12 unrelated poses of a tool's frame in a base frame.
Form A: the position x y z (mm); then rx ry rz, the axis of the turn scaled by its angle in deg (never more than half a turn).
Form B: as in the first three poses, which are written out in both.
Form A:
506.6, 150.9, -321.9, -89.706, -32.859, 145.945
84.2, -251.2, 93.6, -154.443, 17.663, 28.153
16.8, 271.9, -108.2, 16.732, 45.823, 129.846
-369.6, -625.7, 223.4, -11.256, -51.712, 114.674
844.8, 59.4, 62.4, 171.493, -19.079, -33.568
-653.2, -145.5, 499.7, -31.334, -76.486, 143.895
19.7, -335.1, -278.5, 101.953, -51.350, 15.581
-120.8, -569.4, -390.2, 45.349, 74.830, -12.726
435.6, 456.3, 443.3, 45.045, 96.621, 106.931
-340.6, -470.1, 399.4, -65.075, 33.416, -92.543
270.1, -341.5, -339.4, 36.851, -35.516, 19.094
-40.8, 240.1, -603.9, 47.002, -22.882, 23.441
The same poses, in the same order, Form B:
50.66, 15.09, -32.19, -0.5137, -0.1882, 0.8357, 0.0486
8.42, -25.12, 9.36, -0.9596, 0.1097, 0.1749, 0.1910
1.68, 27.19, -10.82, 0.1129, 0.3091, 0.8760, 0.3526
-36.96, -62.57, 22.34, -0.0795, -0.3653, 0.8101, 0.4517
84.48, 5.94, 6.24, 0.9749, -0.1085, -0.1908, 0.0368
-65.32, -14.55, 49.97, -0.1874, -0.4574, 0.8606, 0.1223
1.97, -33.51, -27.85, 0.7472, -0.3763, 0.1142, 0.5357
-12.08, -56.94, -39.02, 0.3576, 0.5901, -0.1004, 0.7168
43.56, 45.63, 44.33, 0.2888, 0.6195, 0.6856, 0.2504
-34.06, -47.01, 39.94, -0.4728, 0.2428, -0.6723, 0.5153
27.01, -34.15, -33.94, 0.3095, -0.2983, 0.1604, 0.8885
-4.08, 24.01, -60.39, 0.3933, -0.1915, 0.1961, 0.8776

